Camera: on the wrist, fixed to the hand. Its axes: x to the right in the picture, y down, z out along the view.
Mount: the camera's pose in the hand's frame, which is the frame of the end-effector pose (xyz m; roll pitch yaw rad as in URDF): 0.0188 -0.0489 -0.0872 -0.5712 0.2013 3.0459
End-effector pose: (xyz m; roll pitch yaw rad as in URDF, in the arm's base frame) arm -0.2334 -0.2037 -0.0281 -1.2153 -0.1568 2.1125
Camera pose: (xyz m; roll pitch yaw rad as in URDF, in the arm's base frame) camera -0.1571 -0.1389 -0.0099 0.6920 0.3128 -0.8656
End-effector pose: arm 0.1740 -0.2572 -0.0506 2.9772 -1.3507 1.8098
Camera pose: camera 0.1303 -0.3420 -0.0152 2.8786 1.1323 -1.1909
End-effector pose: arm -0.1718 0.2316 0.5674 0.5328 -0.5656 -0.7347
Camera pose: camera -0.1188 0.1867 0.4931 -1.2327 0.6789 2.1706
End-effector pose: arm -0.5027 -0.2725 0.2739 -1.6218 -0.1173 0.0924
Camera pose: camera -0.4825 -0.3556 0.3290 1.0934 0.1982 -2.8391
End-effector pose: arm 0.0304 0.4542 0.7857 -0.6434 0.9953 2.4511
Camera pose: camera 0.1069 0.5096 0.7479 0.0326 -0.7762 -0.6273
